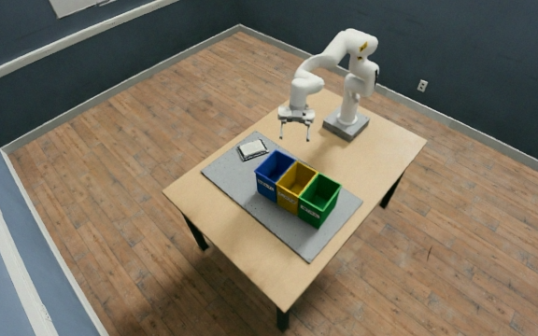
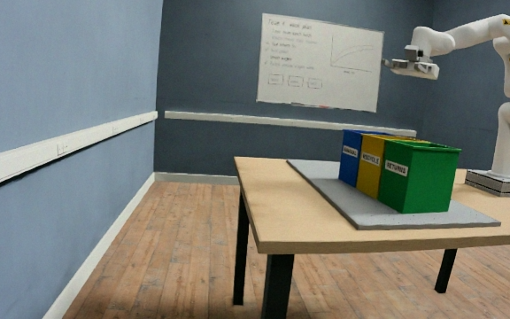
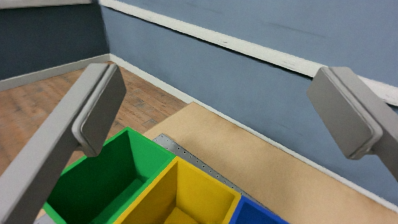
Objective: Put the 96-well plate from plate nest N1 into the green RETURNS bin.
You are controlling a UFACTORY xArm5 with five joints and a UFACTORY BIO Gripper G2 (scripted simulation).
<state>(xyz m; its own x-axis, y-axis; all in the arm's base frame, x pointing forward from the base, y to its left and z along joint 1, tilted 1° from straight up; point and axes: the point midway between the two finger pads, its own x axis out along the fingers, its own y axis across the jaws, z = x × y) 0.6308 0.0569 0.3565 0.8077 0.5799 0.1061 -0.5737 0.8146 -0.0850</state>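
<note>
My gripper is now 39 cm above the white 96-well plate, 37 cm to the left of it and 9 cm past it. From my hand the other things lie so: blue bin 32 cm below, 9 cm to the right, 3 cm ahead; then yellow bin 32 cm below, 4 cm to the left, 2 cm ahead; then green returns bin 32 cm below, 17 cm to the left, 1 cm ahead.
</note>
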